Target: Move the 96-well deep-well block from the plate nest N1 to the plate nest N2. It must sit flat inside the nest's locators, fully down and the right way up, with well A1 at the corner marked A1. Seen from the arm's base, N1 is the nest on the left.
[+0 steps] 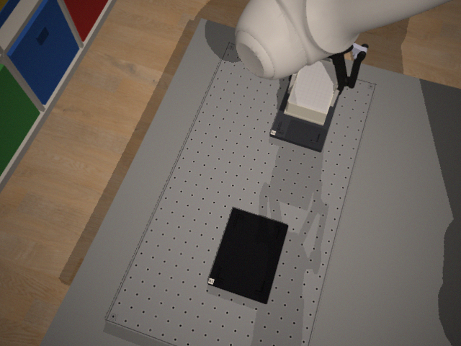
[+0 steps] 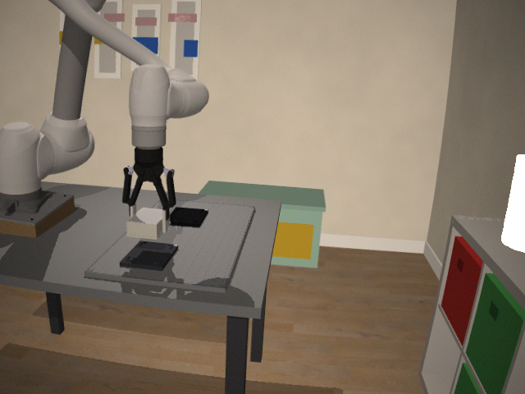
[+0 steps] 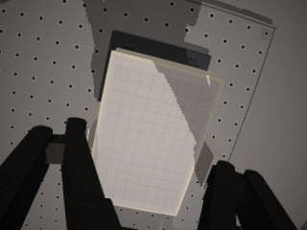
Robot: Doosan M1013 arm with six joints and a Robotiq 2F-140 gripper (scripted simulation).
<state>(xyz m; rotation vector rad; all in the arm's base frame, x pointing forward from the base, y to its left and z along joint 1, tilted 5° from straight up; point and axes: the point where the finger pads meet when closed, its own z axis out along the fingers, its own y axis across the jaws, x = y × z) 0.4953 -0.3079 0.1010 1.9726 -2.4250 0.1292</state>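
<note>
The cream 96-well deep-well block is 1 cm below my hand. Also, from my hand: black plate nest N1 (9 cm ahead, 34 cm to the left, 10 cm below); then plate nest N2 (10 cm below).
</note>
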